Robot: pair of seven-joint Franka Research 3 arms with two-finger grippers.
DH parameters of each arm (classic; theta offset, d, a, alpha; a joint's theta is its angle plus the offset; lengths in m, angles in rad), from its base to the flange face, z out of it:
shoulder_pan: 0 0.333 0 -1.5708
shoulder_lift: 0 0 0 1.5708
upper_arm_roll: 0 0.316 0.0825 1.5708
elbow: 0 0 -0.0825 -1.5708
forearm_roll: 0 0.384 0 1.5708
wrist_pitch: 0 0 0.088 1.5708
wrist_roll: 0 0.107 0 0
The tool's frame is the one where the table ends.
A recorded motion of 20 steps. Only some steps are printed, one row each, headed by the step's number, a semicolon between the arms.
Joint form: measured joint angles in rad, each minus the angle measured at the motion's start. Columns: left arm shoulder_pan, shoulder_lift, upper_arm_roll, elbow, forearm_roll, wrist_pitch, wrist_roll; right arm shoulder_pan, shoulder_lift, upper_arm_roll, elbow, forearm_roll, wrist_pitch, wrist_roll.
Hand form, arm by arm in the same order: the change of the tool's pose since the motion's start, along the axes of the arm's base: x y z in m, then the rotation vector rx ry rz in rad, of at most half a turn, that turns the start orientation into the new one. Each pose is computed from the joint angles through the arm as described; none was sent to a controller.
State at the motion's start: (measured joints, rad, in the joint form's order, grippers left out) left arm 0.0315 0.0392 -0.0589 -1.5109 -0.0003 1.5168 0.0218; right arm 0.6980 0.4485 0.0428 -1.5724 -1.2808 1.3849 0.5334
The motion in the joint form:
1: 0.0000 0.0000 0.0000 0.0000 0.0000 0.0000 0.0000; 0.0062 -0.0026 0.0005 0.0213 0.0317 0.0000 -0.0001
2: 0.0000 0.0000 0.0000 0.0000 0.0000 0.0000 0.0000; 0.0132 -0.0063 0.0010 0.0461 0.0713 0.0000 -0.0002
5: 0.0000 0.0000 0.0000 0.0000 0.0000 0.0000 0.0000; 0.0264 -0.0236 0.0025 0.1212 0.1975 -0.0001 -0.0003
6: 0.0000 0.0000 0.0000 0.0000 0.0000 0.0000 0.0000; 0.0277 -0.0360 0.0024 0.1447 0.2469 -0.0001 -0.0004
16: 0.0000 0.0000 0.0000 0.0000 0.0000 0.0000 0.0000; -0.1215 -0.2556 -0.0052 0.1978 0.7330 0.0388 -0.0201
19: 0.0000 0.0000 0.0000 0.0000 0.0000 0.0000 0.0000; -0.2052 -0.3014 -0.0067 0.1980 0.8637 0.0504 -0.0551
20: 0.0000 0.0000 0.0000 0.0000 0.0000 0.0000 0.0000; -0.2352 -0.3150 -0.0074 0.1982 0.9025 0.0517 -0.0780
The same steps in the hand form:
1: 0.0000 0.0000 0.0000 0.0000 0.0000 0.0000; -0.0020 0.0054 0.0075 0.0372 0.0021 -0.0072
2: 0.0000 0.0000 0.0000 0.0000 0.0000 0.0000; -0.0046 0.0114 0.0164 0.0830 0.0062 -0.0160
5: 0.0000 0.0000 0.0000 0.0000 0.0000 0.0000; -0.0122 0.0253 0.0471 0.2318 0.0213 -0.0465
6: 0.0000 0.0000 0.0000 0.0000 0.0000 0.0000; -0.0153 0.0275 0.0605 0.2902 0.0280 -0.0599
16: 0.0000 0.0000 0.0000 0.0000 0.0000 0.0000; -0.0270 -0.0496 0.1826 0.8399 0.1095 -0.2425
19: 0.0000 0.0000 0.0000 0.0000 0.0000 0.0000; -0.0216 -0.0885 0.2036 0.9715 0.1433 -0.2962
20: 0.0000 0.0000 0.0000 0.0000 0.0000 0.0000; -0.0196 -0.1028 0.2100 1.0078 0.1590 -0.3077

